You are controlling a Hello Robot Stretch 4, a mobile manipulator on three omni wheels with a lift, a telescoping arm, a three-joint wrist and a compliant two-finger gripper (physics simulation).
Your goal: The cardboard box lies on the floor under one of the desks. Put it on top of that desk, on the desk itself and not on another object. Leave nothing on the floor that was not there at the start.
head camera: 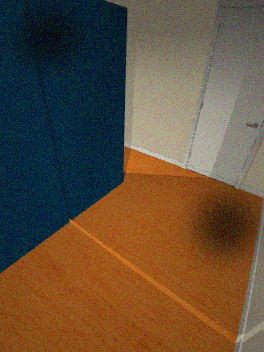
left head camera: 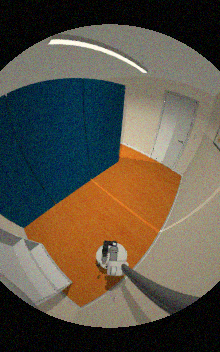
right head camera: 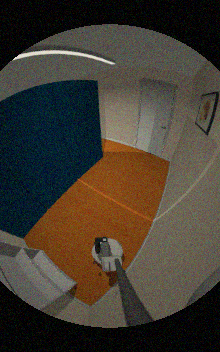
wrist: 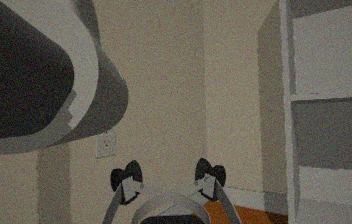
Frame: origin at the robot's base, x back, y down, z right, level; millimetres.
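Where they show: gripper, fingertip midpoint: (left head camera: 101, 267) (right head camera: 97, 264) (wrist: 168, 172).
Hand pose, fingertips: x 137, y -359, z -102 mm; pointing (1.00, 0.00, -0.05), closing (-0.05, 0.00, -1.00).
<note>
After its pixels a point has its place.
The cardboard box and the desks do not show in any of the views. My gripper (wrist: 168, 172) {x 137, y -359, z -102 mm} is open in the wrist view, its two dark fingertips wide apart with the beige wall behind them and no object between them. In both head side views the robot's own base and folded wrist show low down, but the fingers are too small to make out there.
A tall blue partition (head camera: 75, 115) (left head camera: 55, 145) {x -1074, y -1013, z -843 mm} (right head camera: 50, 155) {x -1218, y -833, z -725 mm} stands at the left. A grey door (head camera: 220, 100) {x -2411, y -1092, z 1265 mm} (left head camera: 175, 130) {x -2265, y -1091, z 1446 mm} (right head camera: 156, 117) {x -2263, y -1081, z 1448 mm} is at the back. A white shelf unit (wrist: 288, 125) (left head camera: 37, 272) stands near a wall. A framed picture (right head camera: 207, 113) {x -702, y -1597, z 1064 mm} hangs at the right.
</note>
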